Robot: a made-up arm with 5 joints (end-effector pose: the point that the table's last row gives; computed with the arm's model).
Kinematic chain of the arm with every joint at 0, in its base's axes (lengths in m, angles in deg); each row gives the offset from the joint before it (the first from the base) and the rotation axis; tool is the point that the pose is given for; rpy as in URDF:
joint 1: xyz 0 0 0.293 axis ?
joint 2: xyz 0 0 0 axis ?
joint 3: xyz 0.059 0 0.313 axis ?
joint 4: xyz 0.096 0 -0.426 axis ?
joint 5: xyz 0.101 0 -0.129 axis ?
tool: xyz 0 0 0 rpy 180 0 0
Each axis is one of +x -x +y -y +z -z.
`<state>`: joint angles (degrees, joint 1 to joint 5).
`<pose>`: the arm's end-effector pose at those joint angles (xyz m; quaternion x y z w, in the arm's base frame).
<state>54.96 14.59 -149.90 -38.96 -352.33</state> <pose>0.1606 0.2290 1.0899 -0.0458 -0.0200 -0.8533 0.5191</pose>
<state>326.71 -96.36 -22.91 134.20 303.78</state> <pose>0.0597 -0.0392 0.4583 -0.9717 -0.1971 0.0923 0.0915</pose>
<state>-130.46 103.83 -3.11 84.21 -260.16</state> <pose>0.1532 0.1797 0.2830 -0.0183 -0.0389 0.9636 0.2638</pose>
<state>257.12 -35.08 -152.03 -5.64 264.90</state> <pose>0.0906 0.3963 1.0974 -0.1108 0.0075 -0.1553 0.9816</pose>
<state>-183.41 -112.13 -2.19 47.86 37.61</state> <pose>-0.1948 0.0116 0.5337 -0.2931 -0.7835 0.1611 0.5238</pose>
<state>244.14 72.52 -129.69 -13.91 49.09</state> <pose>-0.3843 -0.7928 0.2342 0.1066 -0.8067 0.4854 0.3199</pose>
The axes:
joint 1: +z
joint 2: +y
joint 3: +y
joint 4: +y
joint 5: -z

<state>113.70 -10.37 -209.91 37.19 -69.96</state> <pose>0.1828 -0.4164 0.9978 -0.0009 0.0269 -0.9277 0.3724</pose>
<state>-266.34 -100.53 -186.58 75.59 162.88</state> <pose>0.0543 -0.8492 0.1339 0.2235 -0.1543 0.5961 0.7556</pose>
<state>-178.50 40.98 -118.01 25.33 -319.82</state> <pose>-0.8500 -0.0223 0.4879 -0.2980 -0.8492 0.1551 0.4075</pose>
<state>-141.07 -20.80 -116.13 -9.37 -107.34</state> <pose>-0.1185 -0.0957 1.1467 0.2774 -0.0841 -0.5380 0.7915</pose>
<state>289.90 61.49 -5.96 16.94 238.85</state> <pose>-0.0294 0.0811 -0.0649 -0.7279 -0.3476 -0.0579 0.5883</pose>
